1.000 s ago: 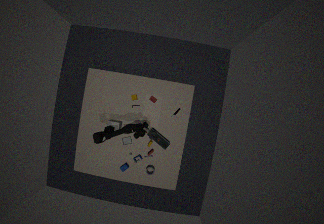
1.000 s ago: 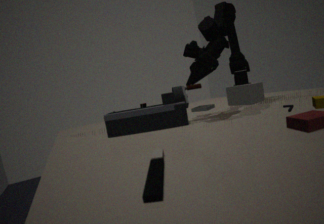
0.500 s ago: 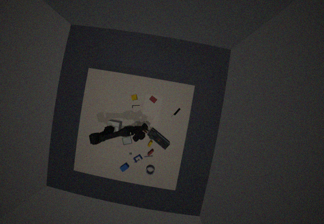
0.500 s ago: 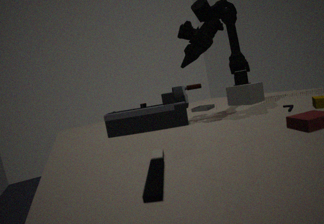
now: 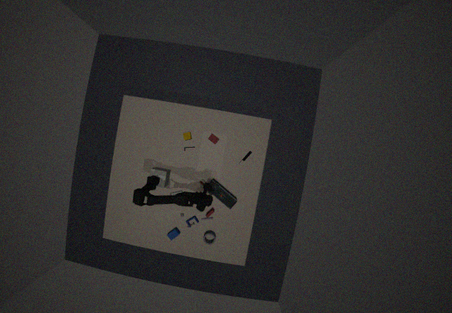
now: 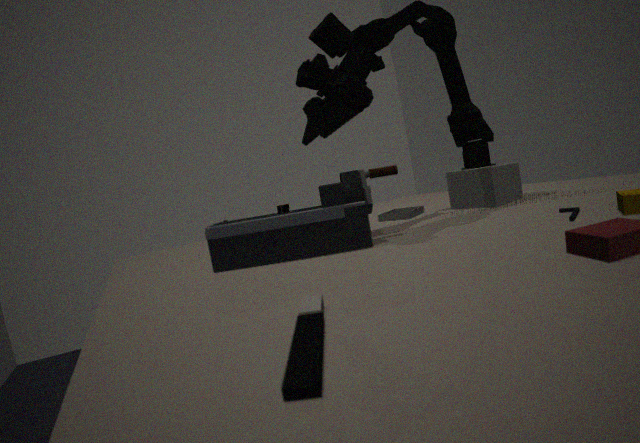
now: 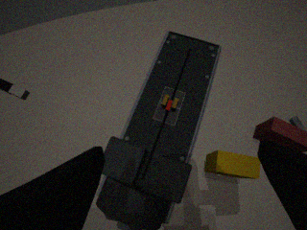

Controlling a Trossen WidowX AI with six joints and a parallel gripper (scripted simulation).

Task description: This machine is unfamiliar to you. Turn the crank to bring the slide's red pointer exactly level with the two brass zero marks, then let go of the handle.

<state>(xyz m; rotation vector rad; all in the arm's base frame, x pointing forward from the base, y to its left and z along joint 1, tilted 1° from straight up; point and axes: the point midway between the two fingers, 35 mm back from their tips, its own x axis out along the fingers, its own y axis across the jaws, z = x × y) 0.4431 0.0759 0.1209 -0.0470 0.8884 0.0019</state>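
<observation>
Now: gripper tip 10 cm past the brown crank handle, 5 cm to the right of it and 7 cm above it. Also, from my gripper tip: red pointer: 7 cm ahead, 11 cm below; then grey plate: 27 cm behind, 17 cm to the right, 19 cm below; then blue piece: 19 cm behind, 48 cm to the right, 17 cm below.
</observation>
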